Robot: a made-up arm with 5 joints.
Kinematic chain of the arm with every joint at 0, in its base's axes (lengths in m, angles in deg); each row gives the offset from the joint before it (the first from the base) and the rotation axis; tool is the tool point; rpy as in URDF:
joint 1: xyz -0.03 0 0.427 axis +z
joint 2: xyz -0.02 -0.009 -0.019 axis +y
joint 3: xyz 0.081 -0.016 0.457 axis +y
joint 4: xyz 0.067 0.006 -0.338 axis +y
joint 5: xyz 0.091 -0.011 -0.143 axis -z
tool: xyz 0 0.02 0.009 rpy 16.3 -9.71 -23.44
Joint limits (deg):
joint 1: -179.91..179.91
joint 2: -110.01..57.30
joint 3: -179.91..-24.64
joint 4: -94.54..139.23
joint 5: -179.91..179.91
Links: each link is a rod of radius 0.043 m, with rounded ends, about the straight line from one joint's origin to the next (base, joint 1, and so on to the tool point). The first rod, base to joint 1, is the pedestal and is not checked.
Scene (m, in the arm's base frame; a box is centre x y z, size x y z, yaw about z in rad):
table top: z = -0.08
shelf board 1: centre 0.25 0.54 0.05 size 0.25 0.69 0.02 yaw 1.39
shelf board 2: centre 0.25 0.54 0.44 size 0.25 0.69 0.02 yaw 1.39
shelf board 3: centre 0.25 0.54 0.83 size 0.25 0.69 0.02 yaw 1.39
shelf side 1: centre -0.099 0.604 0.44 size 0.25 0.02 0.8 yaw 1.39
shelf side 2: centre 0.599 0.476 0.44 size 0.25 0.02 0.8 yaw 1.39
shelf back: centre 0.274 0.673 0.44 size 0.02 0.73 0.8 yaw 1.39
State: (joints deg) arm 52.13 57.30 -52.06 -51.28 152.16
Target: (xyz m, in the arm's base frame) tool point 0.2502 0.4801 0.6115
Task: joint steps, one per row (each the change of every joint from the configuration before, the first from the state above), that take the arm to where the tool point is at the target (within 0.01 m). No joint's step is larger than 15 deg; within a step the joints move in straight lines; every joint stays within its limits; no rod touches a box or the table.
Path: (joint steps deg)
1: -14.46 -4.52 3.63 -5.84 6.94
2: -14.45 -4.51 3.64 -5.85 6.94
3: -14.46 -4.52 3.63 -5.84 6.93
4: -14.45 -4.51 3.63 -5.84 6.94
5: 14.06 -3.58 -1.32 2.12 -5.70
6: 14.07 -3.58 -1.32 2.12 -5.69
7: 14.07 -3.58 -1.32 2.12 -5.70
8: 14.06 -3.57 -1.33 2.12 -5.69
9: 14.07 -3.58 -1.32 2.13 -5.70

